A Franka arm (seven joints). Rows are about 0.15 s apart.
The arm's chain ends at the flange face. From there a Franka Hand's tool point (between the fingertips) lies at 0.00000 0.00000 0.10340 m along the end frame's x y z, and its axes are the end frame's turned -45 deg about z.
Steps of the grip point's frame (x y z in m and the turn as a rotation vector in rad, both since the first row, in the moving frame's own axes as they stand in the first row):
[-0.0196 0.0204 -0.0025 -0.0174 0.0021 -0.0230]
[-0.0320 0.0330 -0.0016 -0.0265 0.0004 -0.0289]
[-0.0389 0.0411 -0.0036 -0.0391 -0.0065 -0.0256]
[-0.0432 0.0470 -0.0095 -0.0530 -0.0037 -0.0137]
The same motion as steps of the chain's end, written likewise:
[-0.0009 0.0272 -0.0025 -0.0108 0.0138 -0.0230]
[-0.0013 0.0441 -0.0016 -0.0185 0.0190 -0.0289]
[-0.0009 0.0533 -0.0035 -0.0322 0.0231 -0.0256]
[-0.0009 0.0597 -0.0094 -0.0401 0.0349 -0.0137]

